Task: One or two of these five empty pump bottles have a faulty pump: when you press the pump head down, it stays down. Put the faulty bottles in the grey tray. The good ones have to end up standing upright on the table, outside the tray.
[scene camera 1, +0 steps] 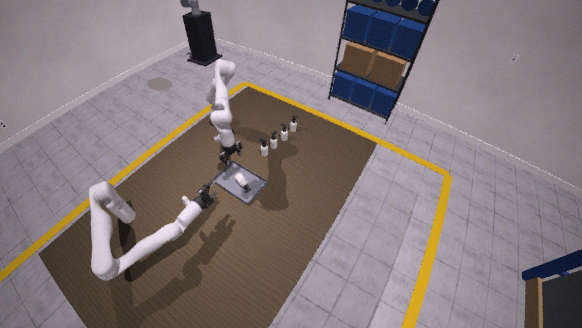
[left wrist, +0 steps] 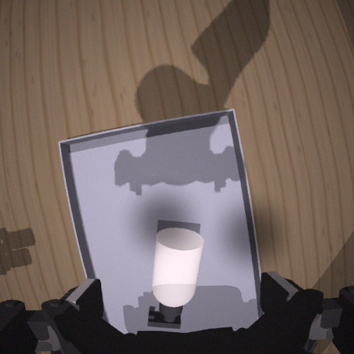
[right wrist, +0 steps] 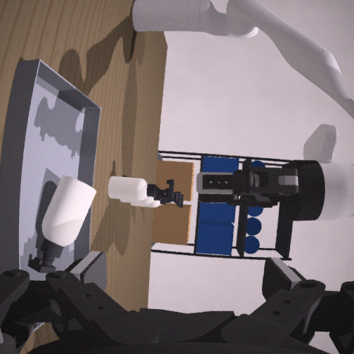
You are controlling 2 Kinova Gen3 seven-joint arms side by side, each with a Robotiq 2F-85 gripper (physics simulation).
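Places are measured from the left arm's base along level axes (x right, y down, z ahead), in metres.
Where they show: left gripper, between the fingertips: (scene camera 1: 233, 159); right gripper, between the fingertips: (scene camera 1: 214, 186); right arm's base, origin of its link: (scene camera 1: 128, 216).
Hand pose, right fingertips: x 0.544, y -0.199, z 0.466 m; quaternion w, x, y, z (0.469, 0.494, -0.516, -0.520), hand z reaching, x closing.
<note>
Each offset is from my right fingertips to the top centre of the thing.
One white pump bottle {dx -0.187, dy +0.132, dz +0.029 m} (scene camera 1: 241, 179) (left wrist: 177, 265) (right wrist: 69, 212) is tipped over inside the grey tray {dx -0.191, dy +0.169, dz -0.005 m} (scene camera 1: 226, 176) (left wrist: 110, 215) (right wrist: 91, 130); its base looks slightly raised in the wrist views. Four more bottles {dx -0.481, dy +0.059, dz -0.006 m} (scene camera 1: 264, 149) {dx -0.573, dy +0.059, dz +0.012 m} (scene camera 1: 273, 142) {dx -0.684, dy +0.059, dz +0.034 m} (scene camera 1: 284, 134) {dx -0.807, dy +0.059, dz +0.043 m} (scene camera 1: 293, 126) stand upright in a row beyond the tray; in the right wrist view the nearest standing bottle (right wrist: 127, 187) overlaps those behind it. My left gripper (scene camera 1: 233, 154) (left wrist: 181, 295) is open above the tray's upper side, clear of the tipped bottle. My right gripper (scene camera 1: 212, 192) (right wrist: 184, 273) is open and empty beside the tray's left corner.
A shelf rack (scene camera 1: 406, 75) (right wrist: 284, 230) with blue and brown boxes stands behind the table. A black pedestal (scene camera 1: 200, 37) stands at the upper left. The two grippers are near each other, on adjacent sides of the tray.
</note>
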